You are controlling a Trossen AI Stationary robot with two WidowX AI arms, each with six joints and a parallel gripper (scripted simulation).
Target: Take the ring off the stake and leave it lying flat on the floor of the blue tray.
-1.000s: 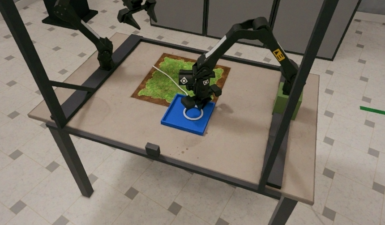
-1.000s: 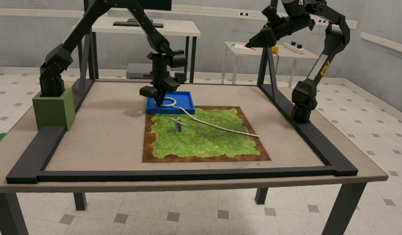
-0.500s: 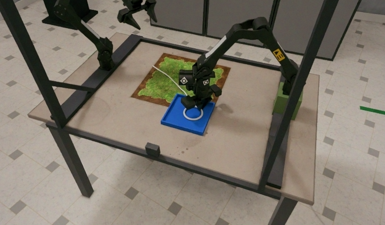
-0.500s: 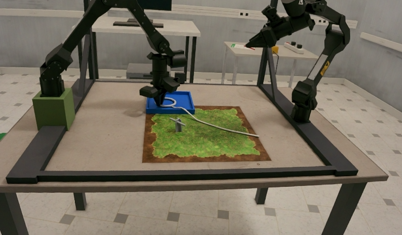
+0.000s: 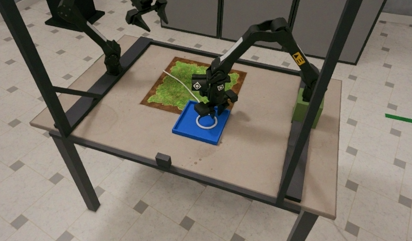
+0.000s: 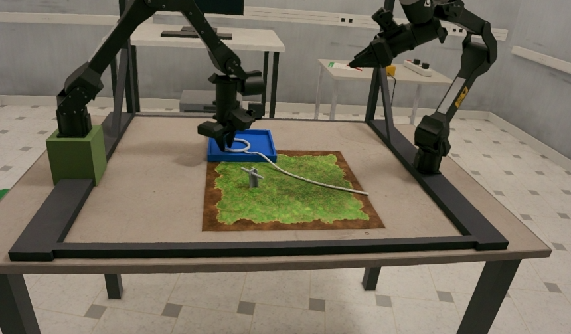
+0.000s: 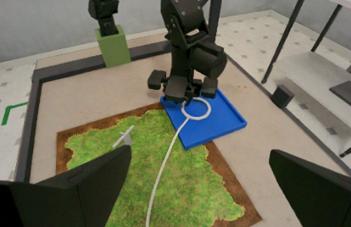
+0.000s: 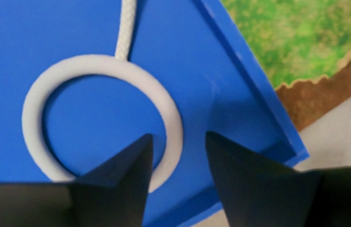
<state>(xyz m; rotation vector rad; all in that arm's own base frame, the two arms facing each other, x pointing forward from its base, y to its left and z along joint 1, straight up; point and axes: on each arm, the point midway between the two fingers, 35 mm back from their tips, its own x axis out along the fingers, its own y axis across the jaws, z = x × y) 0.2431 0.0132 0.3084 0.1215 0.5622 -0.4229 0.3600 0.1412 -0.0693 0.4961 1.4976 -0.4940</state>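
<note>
My right hand is 3 cm past the pale grey ring, 3 cm to the right of it and 4 cm above it. From my right hand the other things lie so: green grass mat (17 cm ahead, 15 cm to the left, 6 cm below); then short grey stake (19 cm ahead, 6 cm to the left, 2 cm below); then blue tray (4 cm behind, 5 cm to the left, 4 cm below).
</note>
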